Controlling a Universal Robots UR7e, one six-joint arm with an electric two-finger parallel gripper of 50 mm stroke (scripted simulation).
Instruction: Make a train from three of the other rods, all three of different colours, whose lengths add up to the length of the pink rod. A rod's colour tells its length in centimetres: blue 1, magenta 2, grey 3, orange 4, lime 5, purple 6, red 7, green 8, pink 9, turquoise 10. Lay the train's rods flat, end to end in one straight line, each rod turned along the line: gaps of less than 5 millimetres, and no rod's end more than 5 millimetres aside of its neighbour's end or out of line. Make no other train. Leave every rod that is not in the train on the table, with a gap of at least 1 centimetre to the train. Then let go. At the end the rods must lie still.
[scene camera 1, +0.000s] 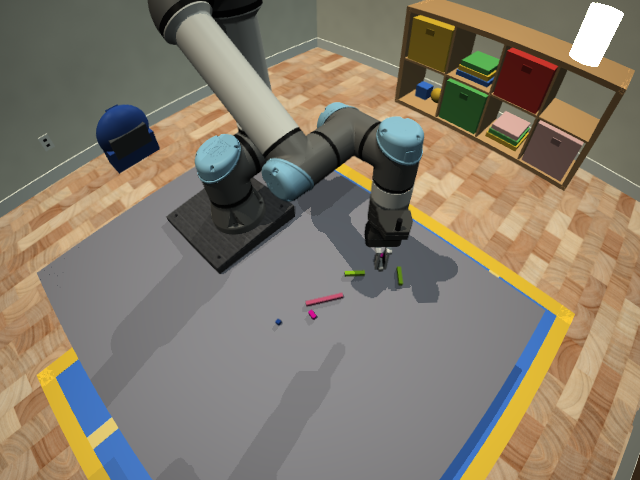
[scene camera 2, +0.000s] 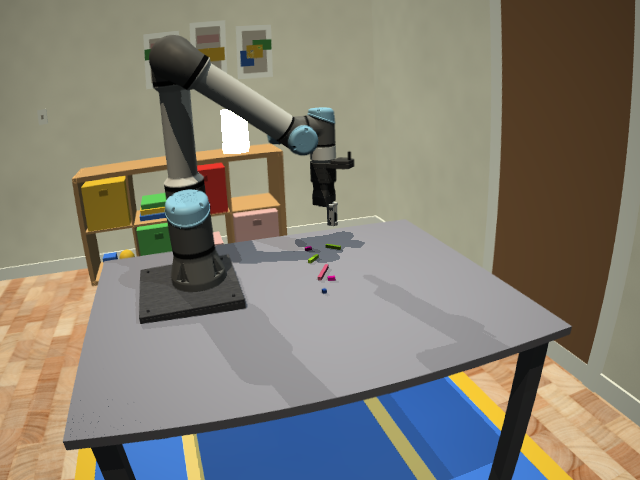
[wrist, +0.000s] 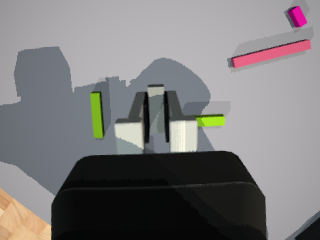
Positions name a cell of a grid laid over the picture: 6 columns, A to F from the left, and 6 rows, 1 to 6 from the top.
Labels:
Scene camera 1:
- my gripper: D4
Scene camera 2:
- my gripper: D3
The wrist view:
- my gripper: C3
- pink rod: E2
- grey rod: C3

